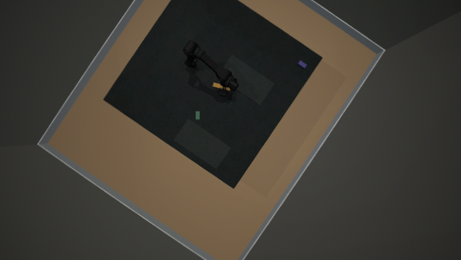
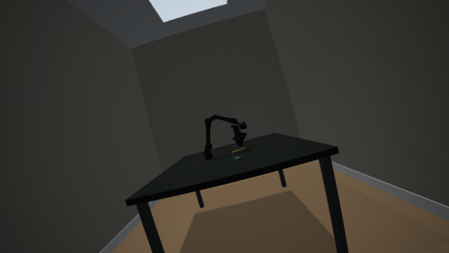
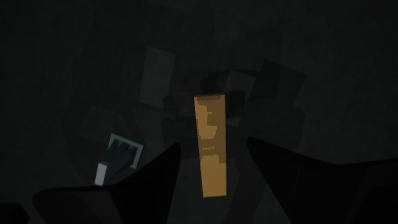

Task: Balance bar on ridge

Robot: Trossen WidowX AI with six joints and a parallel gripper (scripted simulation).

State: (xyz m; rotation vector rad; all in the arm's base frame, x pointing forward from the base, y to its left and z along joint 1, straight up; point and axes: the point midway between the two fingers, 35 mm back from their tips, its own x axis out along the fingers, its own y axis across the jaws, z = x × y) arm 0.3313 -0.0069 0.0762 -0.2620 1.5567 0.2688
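Now: the orange bar 3 cm below my gripper tip, 3 cm behind it and 1 cm to the right of it. The rest, counted from my gripper tip: green block (31 cm to the right, 6 cm behind, 3 cm below); then purple block (51 cm to the left, 41 cm ahead, 3 cm below).
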